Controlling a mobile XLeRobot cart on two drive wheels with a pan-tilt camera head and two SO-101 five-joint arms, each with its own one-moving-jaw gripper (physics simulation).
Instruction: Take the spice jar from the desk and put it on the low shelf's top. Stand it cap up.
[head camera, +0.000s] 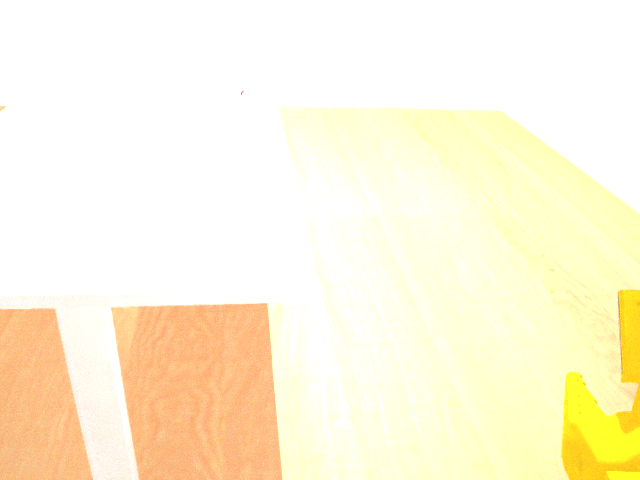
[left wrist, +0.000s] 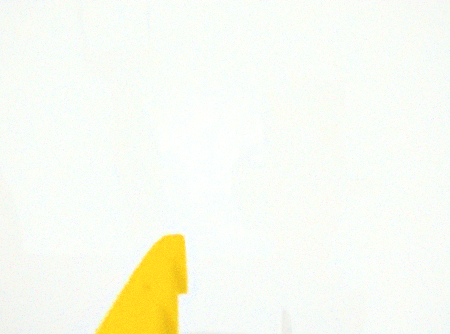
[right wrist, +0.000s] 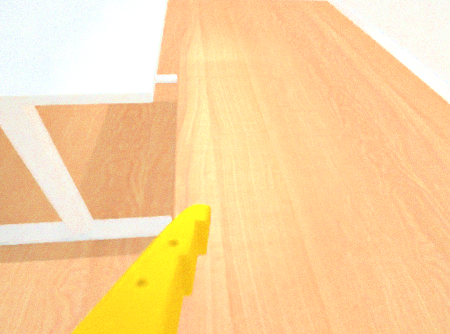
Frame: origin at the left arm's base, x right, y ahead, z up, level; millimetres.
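Where they show: left hand, tool point: (left wrist: 185, 255); right hand, tool point: (head camera: 577, 379) (right wrist: 209, 223).
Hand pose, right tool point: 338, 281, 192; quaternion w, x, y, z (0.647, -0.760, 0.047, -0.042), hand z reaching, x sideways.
Each offset is from my right tool point to the centre of the thing, as dx, dy, dz. "*": to the spot under its first point. Level surfaces: height alone.
A white table top @[dz -247] (head camera: 155, 206) (right wrist: 75, 50), probably the desk, fills the left of the head view and shows at the upper left of the right wrist view. A tiny red mark @[* -260, +1478, -223] (head camera: 241, 93) shows near its far edge; glare hides what it belongs to. I cannot make out the spice jar or the low shelf. My right gripper (head camera: 599, 333) (right wrist: 200, 220) is open and empty, to the right of the table; its moving jaw is out of the right wrist view. My left gripper (left wrist: 175, 250) is open, with one notched jaw in front of a pale, washed-out surface.
Wooden floor @[dz -966] (head camera: 439, 258) (right wrist: 300, 150) runs along the table's right side. A slanting white leg @[* -489, +573, -529] (head camera: 98, 387) (right wrist: 55, 175) and a low white foot bar (right wrist: 125, 226) stand under the table. A pale wall base (right wrist: 400, 57) runs along the right of the floor.
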